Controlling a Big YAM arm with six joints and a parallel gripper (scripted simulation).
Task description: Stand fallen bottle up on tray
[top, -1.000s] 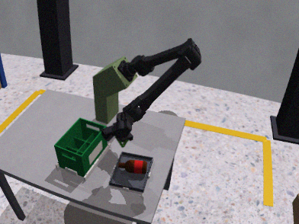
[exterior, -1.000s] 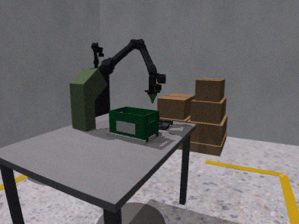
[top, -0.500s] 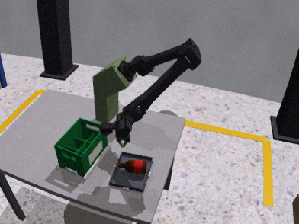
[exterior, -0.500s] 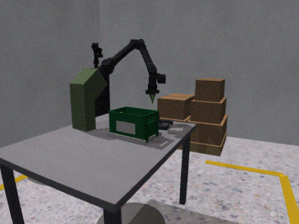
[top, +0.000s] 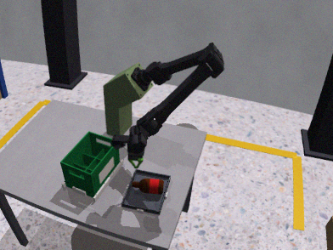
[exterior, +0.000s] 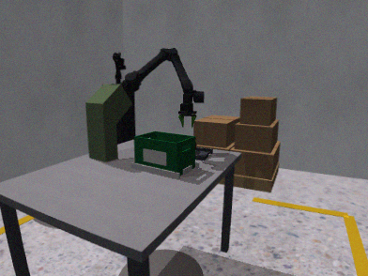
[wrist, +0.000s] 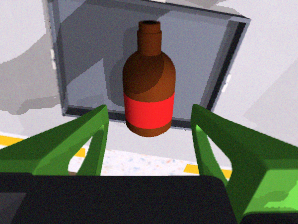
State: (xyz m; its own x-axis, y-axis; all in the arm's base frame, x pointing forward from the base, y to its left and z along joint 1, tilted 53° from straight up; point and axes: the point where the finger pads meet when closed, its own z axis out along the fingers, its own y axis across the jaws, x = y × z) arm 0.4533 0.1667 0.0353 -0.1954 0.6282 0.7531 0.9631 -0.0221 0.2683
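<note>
Now: the brown bottle 150 mm below my hand, 50 mm to the left of it and 10 mm behind it. The rest, counted from my hand: green crate 260 mm to the right, 110 mm below, 20 mm behind; dark tray 180 mm below, 50 mm to the left.
</note>
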